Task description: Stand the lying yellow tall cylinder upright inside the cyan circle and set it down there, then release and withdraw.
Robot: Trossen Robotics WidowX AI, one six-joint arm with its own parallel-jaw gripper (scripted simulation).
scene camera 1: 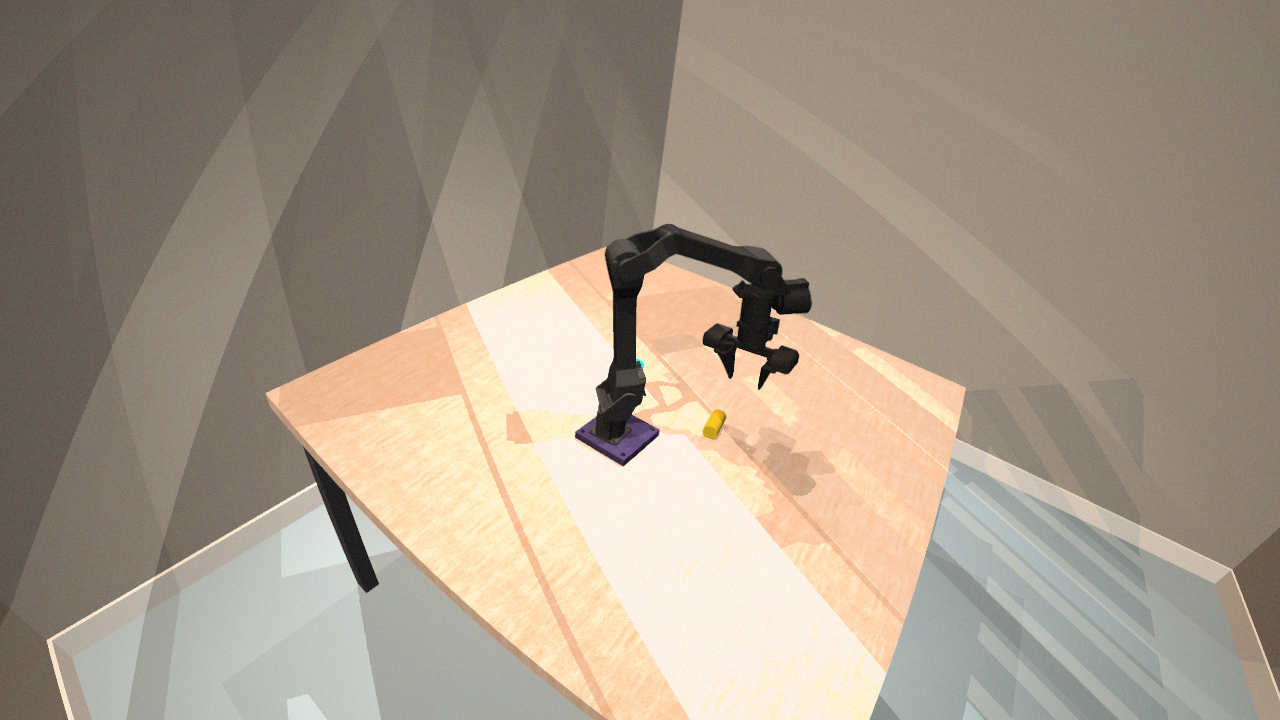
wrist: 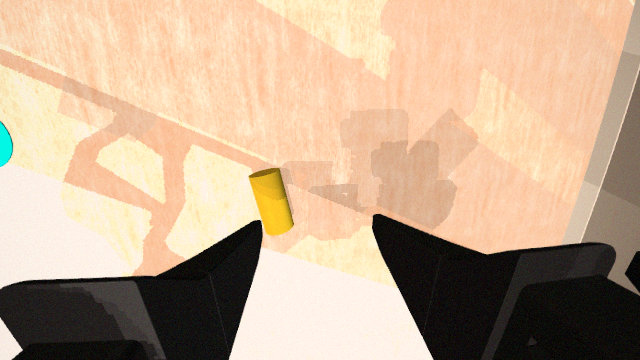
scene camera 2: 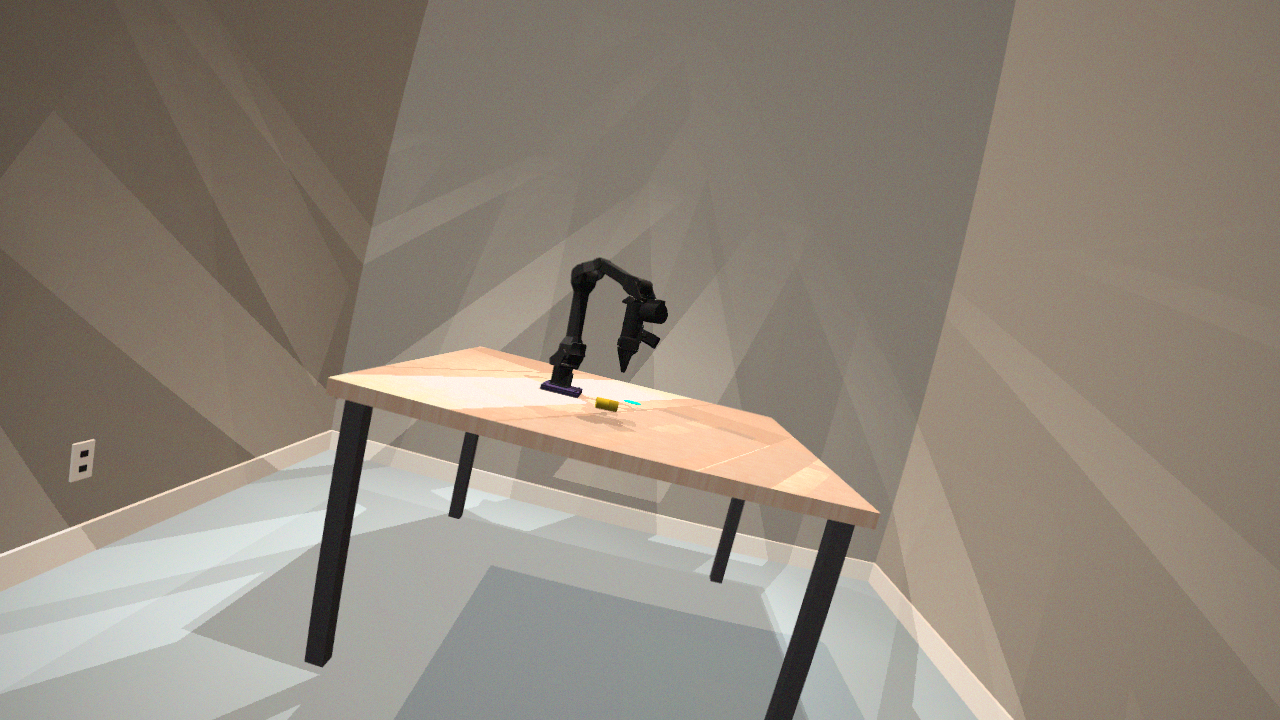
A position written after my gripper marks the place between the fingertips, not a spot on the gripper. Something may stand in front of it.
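Observation:
My gripper [scene camera 1: 745, 383] open, holding nothing. Wrist view: gripper [wrist: 318, 224], plus a yellow tall cylinder [wrist: 267, 185]. Scene camera 2: gripper [scene camera 2: 622, 372] too.

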